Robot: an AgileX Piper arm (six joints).
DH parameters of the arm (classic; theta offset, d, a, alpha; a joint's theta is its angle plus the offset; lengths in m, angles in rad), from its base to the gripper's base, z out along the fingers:
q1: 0 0.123 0 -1.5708
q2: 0.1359 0 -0.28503 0
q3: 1.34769 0 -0.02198 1.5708
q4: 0 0.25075 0 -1.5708
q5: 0 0 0 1.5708
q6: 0 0.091 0 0
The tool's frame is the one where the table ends.
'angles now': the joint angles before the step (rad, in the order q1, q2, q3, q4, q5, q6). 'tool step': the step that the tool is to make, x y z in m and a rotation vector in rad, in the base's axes. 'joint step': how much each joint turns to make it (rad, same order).
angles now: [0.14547 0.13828 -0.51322 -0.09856 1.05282 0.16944]
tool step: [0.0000 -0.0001 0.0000 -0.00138 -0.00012 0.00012]
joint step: [0.00064 -0.00006 0.00001 -0.00138 0.00012 -0.00019]
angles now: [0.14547 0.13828 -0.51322 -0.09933 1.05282 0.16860]
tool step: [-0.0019 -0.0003 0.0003 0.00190 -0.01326 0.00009]
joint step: [0.00042 -0.01233 -0.00018 -0.00039 -0.00086 0.00041]
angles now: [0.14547 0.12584 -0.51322 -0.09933 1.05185 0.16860]
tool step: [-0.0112 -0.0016 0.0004 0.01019 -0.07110 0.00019]
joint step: [-0.00047 -0.07195 0.00084 0.00048 -0.00078 -0.00069]
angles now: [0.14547 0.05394 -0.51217 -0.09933 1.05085 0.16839]
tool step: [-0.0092 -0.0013 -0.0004 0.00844 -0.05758 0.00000]
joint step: [-0.00053 -0.05919 0.00096 0.00056 -0.00001 -0.00050]
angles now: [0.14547 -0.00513 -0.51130 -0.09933 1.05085 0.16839]
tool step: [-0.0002 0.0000 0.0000 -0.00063 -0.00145 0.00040]
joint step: [-0.00032 -0.00129 0.00001 0.00033 -0.00017 -0.00122]
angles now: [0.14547 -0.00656 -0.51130 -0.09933 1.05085 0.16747]
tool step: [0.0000 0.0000 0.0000 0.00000 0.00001 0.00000]
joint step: [0.00000 0.00000 0.00000 0.00000 0.00001 0.00000]
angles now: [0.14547 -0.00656 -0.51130 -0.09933 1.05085 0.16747]
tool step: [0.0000 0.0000 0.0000 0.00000 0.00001 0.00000]
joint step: [0.00000 0.00000 0.00000 0.00000 0.00001 0.00000]
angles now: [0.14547 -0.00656 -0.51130 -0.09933 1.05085 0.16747]
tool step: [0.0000 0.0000 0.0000 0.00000 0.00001 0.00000]
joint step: [0.00000 0.00000 0.00000 0.00000 0.00001 0.00000]
